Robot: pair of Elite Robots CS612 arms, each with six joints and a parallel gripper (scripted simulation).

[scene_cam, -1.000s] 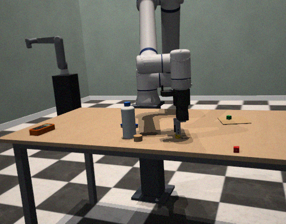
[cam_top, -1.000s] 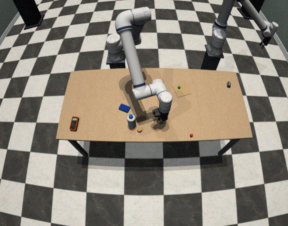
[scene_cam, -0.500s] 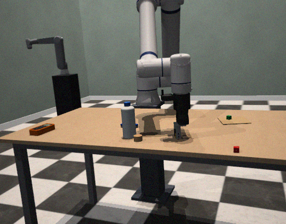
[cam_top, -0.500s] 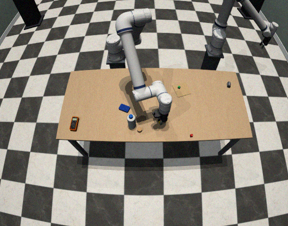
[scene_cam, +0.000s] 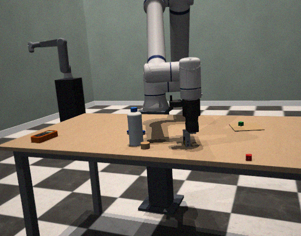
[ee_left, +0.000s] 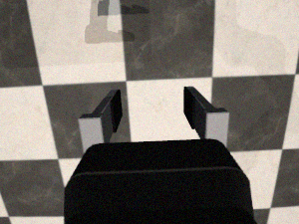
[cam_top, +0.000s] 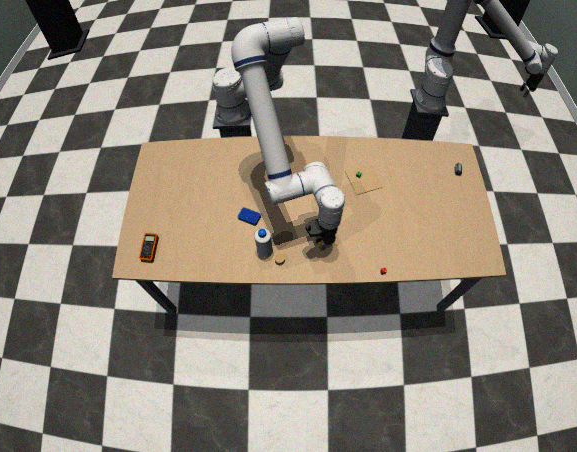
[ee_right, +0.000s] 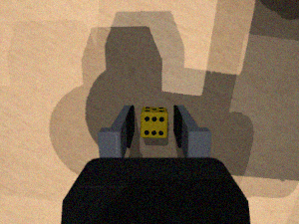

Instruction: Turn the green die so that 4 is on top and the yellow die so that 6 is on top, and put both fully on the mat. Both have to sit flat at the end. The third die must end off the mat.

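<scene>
Right now the yellow die is 1 cm below my right hand. Round my right hand: round wooden piece (17 cm to the right, 5 cm ahead, 1 cm below); then white bottle (23 cm to the right, 6 cm above, 1 cm behind); then red die (24 cm to the left, 15 cm ahead, 1 cm below).
</scene>
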